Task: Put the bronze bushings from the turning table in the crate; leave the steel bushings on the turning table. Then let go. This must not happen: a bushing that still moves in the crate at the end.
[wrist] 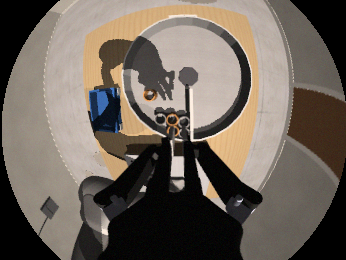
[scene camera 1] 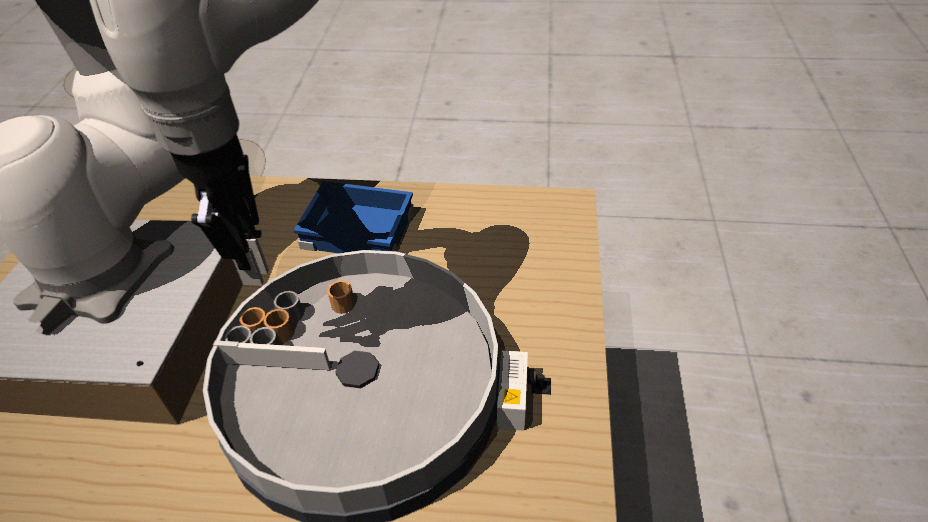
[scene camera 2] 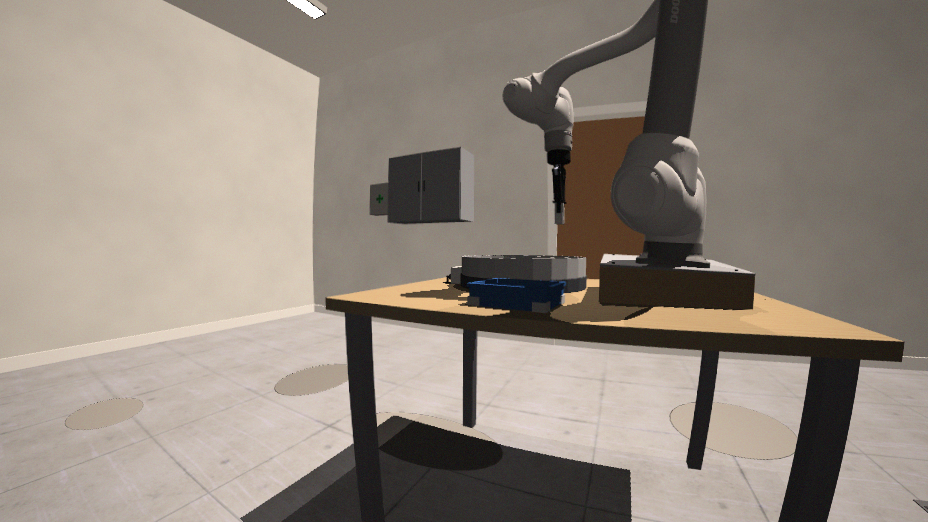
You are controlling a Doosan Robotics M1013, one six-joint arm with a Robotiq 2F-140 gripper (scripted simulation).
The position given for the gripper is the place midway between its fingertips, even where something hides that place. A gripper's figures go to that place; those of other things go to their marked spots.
Labels:
The gripper [scene camera 1: 256, 277]: 95 cm from the lens. A bronze bushing [scene camera 1: 340, 293] is 109 cm from the lens. A blue crate [scene camera 1: 340, 218] is 132 cm from the lens. The marked spots on the blue crate and the bronze bushing are 26 cm apart.

